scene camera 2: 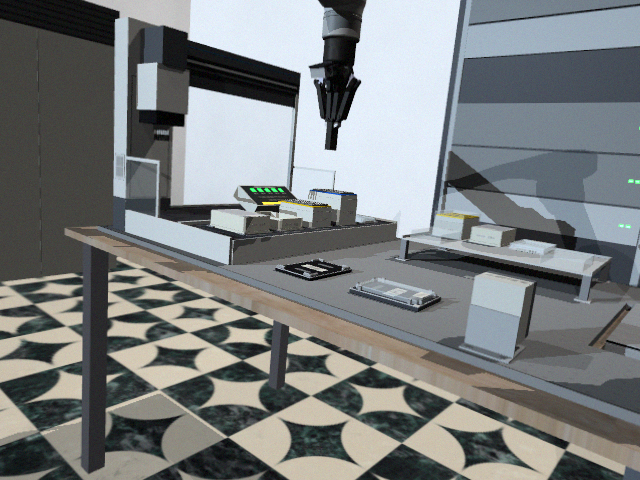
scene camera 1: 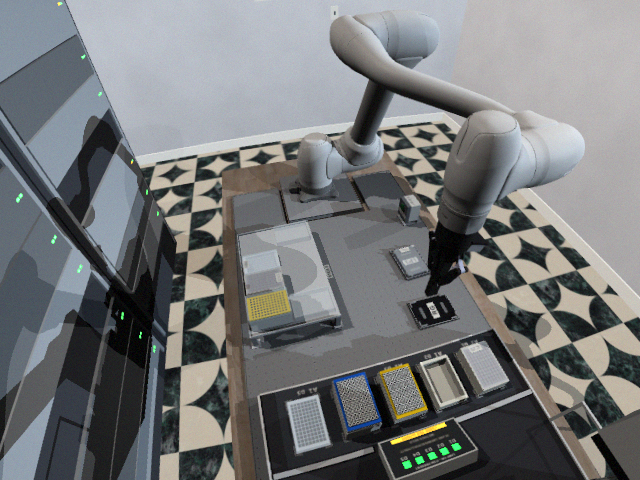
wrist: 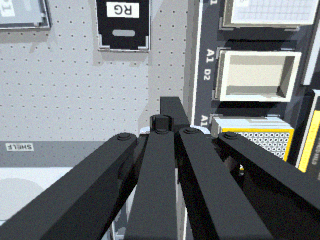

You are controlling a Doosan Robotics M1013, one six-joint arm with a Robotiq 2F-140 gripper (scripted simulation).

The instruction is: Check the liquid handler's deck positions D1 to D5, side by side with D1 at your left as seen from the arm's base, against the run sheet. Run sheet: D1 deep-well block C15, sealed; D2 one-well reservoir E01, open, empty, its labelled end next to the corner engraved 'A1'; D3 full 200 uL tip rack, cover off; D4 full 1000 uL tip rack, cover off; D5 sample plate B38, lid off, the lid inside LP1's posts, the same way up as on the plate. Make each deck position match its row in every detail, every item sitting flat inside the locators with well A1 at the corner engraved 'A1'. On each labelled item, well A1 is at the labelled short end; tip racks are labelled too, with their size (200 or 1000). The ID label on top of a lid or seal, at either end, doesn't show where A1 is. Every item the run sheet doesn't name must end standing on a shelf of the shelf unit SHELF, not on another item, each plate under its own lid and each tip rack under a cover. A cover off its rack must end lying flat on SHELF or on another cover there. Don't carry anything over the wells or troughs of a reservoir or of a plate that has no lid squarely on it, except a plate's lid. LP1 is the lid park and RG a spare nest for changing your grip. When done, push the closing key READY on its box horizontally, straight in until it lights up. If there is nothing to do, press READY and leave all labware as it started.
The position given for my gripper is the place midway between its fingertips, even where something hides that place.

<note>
In view: my gripper [scene camera 2: 330, 150], a blue-rimmed tip rack [scene camera 1: 358, 413], a sample plate [scene camera 1: 308, 426], a clear lid [scene camera 2: 398, 291], a clear tip rack cover [scene camera 1: 311, 303], a ready box [scene camera 2: 500, 312] and a shelf [scene camera 1: 302, 269].
The blue-rimmed tip rack shows as well in scene camera 2 [scene camera 2: 344, 204]. My gripper shows as well in scene camera 1 [scene camera 1: 430, 293] and in the wrist view [wrist: 169, 111]. The shelf is seen too in scene camera 2 [scene camera 2: 504, 252].
</note>
